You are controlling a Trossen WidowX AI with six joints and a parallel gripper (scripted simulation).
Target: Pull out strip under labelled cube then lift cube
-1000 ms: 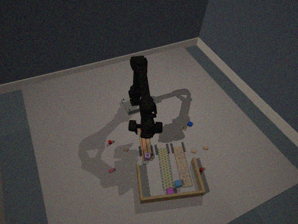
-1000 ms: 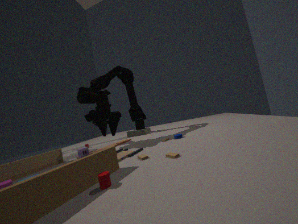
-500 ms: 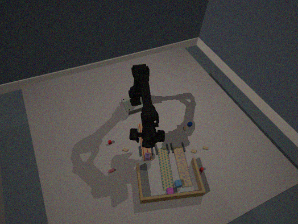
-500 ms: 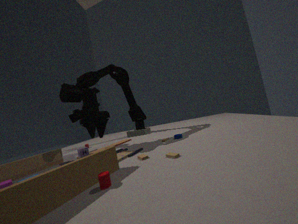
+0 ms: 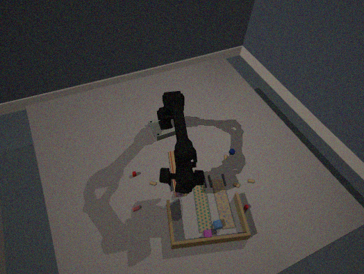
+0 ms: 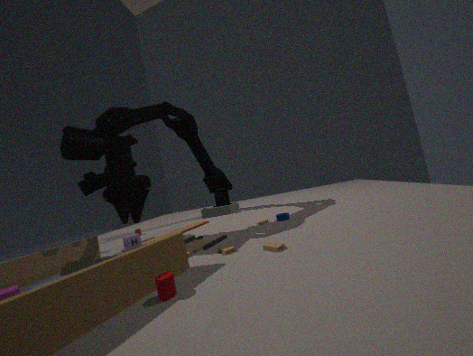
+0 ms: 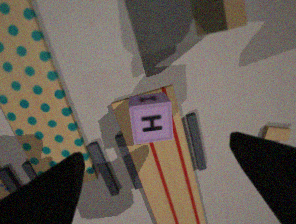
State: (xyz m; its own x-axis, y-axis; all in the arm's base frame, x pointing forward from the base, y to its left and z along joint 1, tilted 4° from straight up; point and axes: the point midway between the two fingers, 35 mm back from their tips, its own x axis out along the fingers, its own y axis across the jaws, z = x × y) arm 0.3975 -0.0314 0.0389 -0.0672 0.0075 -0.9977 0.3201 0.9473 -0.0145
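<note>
My gripper tip is now 110 mm past the strip, 20 mm to the right of it and 60 mm above it. The rest, counted from my gripper tip: pink block (30 mm ahead, 210 mm to the right, 60 mm below); then blue disc (150 mm behind, 330 mm to the left, 60 mm below).
</note>
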